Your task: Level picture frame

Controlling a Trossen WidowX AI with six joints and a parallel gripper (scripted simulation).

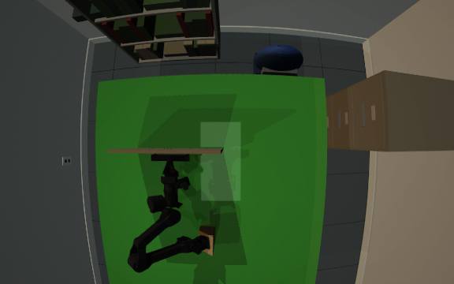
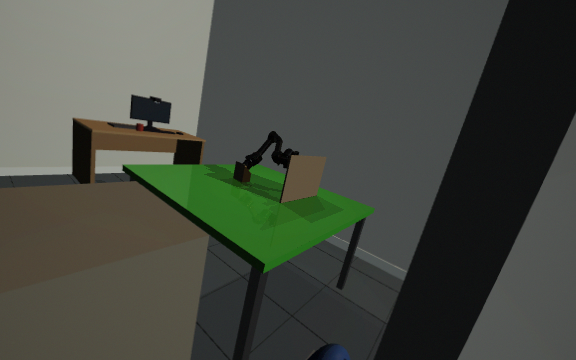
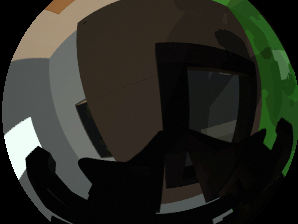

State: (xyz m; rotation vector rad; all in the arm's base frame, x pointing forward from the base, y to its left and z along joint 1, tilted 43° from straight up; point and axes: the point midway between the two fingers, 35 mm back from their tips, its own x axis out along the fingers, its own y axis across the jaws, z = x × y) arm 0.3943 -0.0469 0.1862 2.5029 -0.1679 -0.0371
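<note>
My gripper tip is 10 mm to the right of the picture frame and 50 mm above it. Also, from my gripper tip: brown wall board 20 mm ahead, 20 mm to the left, 70 mm below.
</note>
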